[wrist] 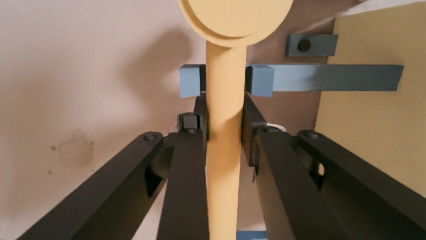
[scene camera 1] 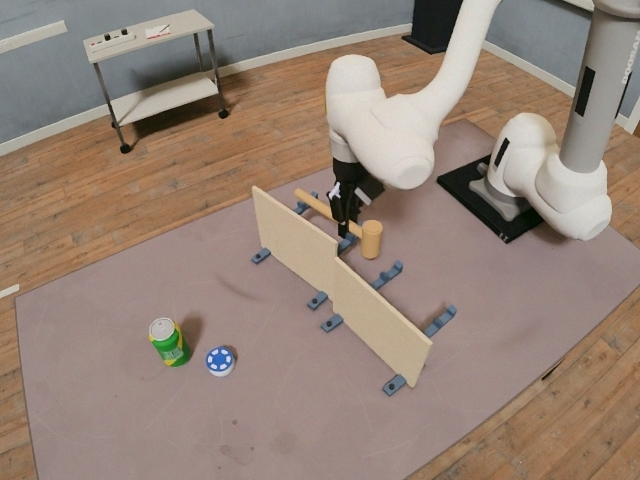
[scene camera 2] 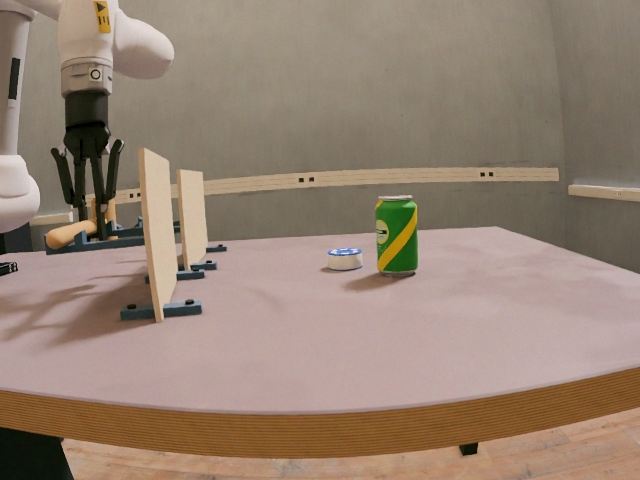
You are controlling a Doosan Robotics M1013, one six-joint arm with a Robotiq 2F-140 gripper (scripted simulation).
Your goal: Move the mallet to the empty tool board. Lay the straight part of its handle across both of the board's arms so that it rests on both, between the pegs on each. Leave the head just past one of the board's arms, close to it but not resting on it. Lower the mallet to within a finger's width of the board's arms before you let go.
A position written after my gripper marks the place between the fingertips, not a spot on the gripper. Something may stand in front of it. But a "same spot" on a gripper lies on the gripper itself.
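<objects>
The wrist view has my gripper and a mallet in it, and scene camera 1 has my gripper and the mallet as well. Then there's my gripper in scene camera 2 (95, 245), with the mallet in scene camera 2 (57, 238). On the mallet, (wrist: 227, 36) and (scene camera 1: 366, 221) are the same spot. And for my gripper, (wrist: 353, 192) is the same spot as (scene camera 1: 341, 211).
</objects>
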